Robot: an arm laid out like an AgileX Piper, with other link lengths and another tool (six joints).
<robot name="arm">
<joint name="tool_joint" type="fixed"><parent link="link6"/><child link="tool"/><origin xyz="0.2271 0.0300 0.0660" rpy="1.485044 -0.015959 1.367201"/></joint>
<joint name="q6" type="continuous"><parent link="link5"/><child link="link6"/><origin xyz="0.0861 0.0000 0.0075" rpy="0.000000 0.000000 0.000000"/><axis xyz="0.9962 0 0.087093"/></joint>
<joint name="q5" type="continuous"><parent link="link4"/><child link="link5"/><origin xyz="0.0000 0.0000 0.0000" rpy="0.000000 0.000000 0.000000"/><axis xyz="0 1 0"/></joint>
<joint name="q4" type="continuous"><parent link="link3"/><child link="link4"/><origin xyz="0.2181 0.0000 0.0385" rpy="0.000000 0.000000 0.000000"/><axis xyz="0.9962 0 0.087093"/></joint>
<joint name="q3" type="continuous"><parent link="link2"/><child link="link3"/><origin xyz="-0.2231 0.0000 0.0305" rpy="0.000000 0.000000 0.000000"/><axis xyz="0 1 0"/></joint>
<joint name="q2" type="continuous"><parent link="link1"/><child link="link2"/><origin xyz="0.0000 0.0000 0.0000" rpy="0.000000 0.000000 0.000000"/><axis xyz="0 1 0"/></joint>
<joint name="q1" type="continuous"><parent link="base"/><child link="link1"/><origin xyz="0.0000 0.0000 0.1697" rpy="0.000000 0.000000 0.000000"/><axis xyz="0 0 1"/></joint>
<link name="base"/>
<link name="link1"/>
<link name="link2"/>
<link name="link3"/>
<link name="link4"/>
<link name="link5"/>
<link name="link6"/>
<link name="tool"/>
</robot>
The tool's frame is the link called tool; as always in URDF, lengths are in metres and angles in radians. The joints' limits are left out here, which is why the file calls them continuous.
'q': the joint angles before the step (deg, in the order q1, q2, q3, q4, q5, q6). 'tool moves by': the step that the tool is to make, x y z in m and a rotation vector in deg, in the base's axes. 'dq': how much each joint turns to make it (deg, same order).
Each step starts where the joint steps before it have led.
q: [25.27 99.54 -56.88 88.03 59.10 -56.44]
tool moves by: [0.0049 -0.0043 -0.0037 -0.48 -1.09 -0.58]
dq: [-0.76 0.00 0.49 -0.05 -0.45 -1.47]
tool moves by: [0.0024 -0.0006 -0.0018 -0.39 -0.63 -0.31]
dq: [0.01 -0.01 0.01 -0.05 -0.65 -0.46]
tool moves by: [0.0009 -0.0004 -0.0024 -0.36 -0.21 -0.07]
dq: [-0.01 0.14 -0.02 -0.20 -0.31 -0.18]
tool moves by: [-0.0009 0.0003 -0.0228 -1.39 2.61 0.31]
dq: [0.01 3.09 0.02 -0.23 0.11 -0.20]
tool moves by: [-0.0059 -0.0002 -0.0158 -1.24 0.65 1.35]
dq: [-0.01 1.95 -0.01 -1.01 0.38 -1.01]
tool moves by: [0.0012 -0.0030 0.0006 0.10 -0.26 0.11]
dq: [-0.77 0.00 0.01 -0.41 0.61 -0.38]
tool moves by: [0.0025 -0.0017 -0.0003 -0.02 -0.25 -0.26]
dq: [-0.38 0.05 0.02 0.00 -0.01 -0.34]
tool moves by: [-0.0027 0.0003 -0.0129 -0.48 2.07 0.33]
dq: [-0.01 2.11 0.00 0.07 0.50 -0.07]
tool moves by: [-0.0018 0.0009 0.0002 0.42 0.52 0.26]
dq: [0.00 0.42 0.00 0.32 0.59 -0.18]
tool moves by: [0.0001 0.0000 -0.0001 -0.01 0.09 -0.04]
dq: [0.00 0.01 -0.01 0.00 -0.01 0.10]
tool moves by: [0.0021 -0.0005 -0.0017 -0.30 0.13 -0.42]
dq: [0.01 0.02 -0.01 0.00 -0.45 0.30]
